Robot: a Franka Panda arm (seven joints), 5 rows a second.
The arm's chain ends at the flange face. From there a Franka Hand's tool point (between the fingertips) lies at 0.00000 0.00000 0.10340 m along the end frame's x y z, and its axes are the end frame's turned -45 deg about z.
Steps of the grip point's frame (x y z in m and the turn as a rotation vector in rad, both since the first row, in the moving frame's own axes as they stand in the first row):
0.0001 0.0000 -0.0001 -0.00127 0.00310 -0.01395
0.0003 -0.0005 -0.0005 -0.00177 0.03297 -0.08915
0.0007 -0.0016 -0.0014 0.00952 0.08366 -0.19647
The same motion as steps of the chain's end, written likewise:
-0.0002 0.0001 -0.0001 0.00129 0.00309 -0.01395
-0.0026 0.0018 -0.0004 0.02206 0.02456 -0.08915
-0.0053 0.0057 -0.0010 0.06589 0.05242 -0.19647

